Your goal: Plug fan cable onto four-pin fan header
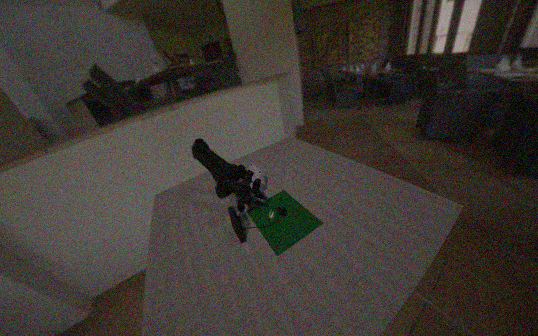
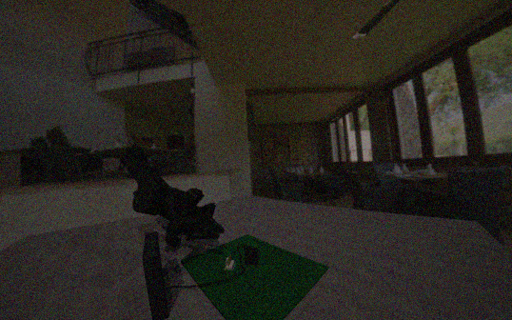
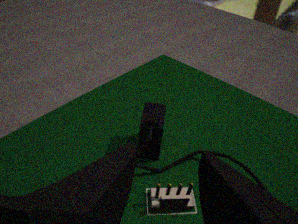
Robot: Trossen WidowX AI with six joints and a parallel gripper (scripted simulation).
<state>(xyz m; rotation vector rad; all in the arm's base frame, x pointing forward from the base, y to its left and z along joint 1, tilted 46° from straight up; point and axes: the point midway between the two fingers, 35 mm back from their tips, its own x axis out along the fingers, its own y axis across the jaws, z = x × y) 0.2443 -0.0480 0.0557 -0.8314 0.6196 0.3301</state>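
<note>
My gripper tip is 6 cm short of the fan plug, 6 cm above it and 5 cm to the right of it. Round my gripper tip: green board: 10 cm below, 6 cm ahead, 3 cm to the left; black fan: 16 cm to the right, 2 cm below.
</note>
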